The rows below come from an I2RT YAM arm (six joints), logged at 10 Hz.
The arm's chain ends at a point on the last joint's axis. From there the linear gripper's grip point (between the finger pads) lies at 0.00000 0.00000 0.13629 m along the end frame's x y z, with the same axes.
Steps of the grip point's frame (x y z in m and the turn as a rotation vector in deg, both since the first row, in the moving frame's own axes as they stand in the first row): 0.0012 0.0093 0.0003 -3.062 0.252 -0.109; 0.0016 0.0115 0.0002 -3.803 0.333 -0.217; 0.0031 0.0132 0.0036 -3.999 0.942 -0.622; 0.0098 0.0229 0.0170 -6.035 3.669 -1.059; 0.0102 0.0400 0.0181 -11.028 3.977 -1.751; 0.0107 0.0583 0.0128 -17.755 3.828 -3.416; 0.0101 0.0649 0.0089 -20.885 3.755 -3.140; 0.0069 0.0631 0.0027 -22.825 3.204 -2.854; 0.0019 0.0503 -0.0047 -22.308 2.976 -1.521; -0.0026 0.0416 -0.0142 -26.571 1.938 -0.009
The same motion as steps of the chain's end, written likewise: 0.0006 0.0020 0.0005 -3.062 0.252 -0.109; 0.0008 0.0025 0.0005 -3.803 0.333 -0.217; 0.0008 0.0037 0.0040 -3.999 0.942 -0.622; 0.0010 0.0087 0.0180 -6.035 3.669 -1.059; 0.0004 0.0141 0.0209 -11.028 3.977 -1.751; 0.0005 0.0171 0.0196 -17.755 3.828 -3.416; 0.0000 0.0166 0.0181 -20.885 3.755 -3.140; -0.0018 0.0105 0.0136 -22.825 3.204 -2.854; -0.0057 -0.0013 0.0057 -22.308 2.976 -1.521; -0.0071 -0.0194 0.0003 -26.571 1.938 -0.009
